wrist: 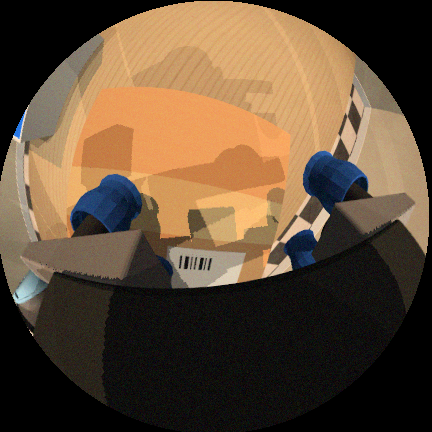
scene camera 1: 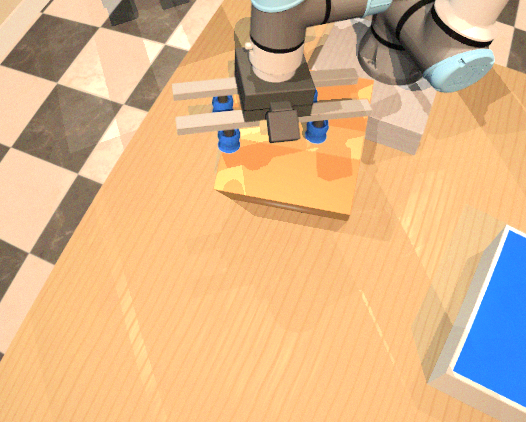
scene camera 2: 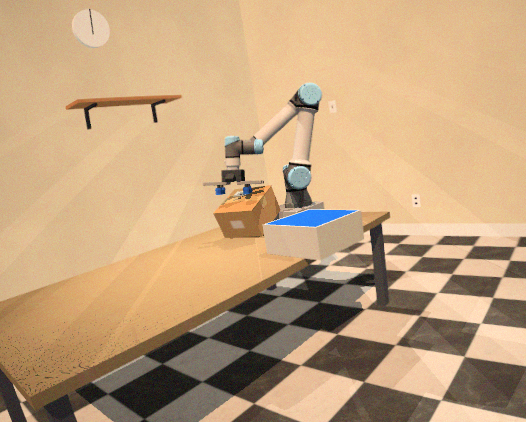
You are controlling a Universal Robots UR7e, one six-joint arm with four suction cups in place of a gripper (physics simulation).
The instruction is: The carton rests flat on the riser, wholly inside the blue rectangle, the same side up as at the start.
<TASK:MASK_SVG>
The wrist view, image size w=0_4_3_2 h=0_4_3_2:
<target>my suction head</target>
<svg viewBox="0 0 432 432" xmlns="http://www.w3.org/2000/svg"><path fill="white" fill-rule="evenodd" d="M156 255L171 277L173 271L168 260ZM311 229L298 231L286 241L283 247L284 253L290 259L292 270L315 262L311 252L317 240ZM135 184L127 177L117 173L107 174L103 177L97 187L86 191L79 197L71 210L70 223L73 231L80 224L78 218L79 210L85 211L86 216L92 214L103 223L108 232L129 230L131 220L140 213L142 205L140 193ZM321 150L314 153L307 161L303 171L302 184L304 190L309 195L315 196L323 208L330 214L334 202L341 202L347 189L357 177L360 178L360 187L366 192L368 180L367 176L350 161L337 159L330 152Z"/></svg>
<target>carton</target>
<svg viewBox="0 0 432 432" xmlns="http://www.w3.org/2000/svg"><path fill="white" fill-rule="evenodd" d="M101 89L80 132L70 168L66 200L67 237L70 237L74 232L70 223L70 212L79 197L86 191L97 187L101 179L107 174L117 173L127 177L134 183L141 197L140 213L131 220L129 230L140 228L154 253L168 260L173 271L170 282L172 288L214 286L261 278L281 212L288 168L290 134L249 111L196 93L144 86Z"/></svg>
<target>riser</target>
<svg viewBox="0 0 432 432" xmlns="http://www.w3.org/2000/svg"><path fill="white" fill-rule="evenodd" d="M102 36L96 34L65 58L47 77L21 116L12 136L13 139L21 143L54 134L56 123L69 89L86 60L104 39Z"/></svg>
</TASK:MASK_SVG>
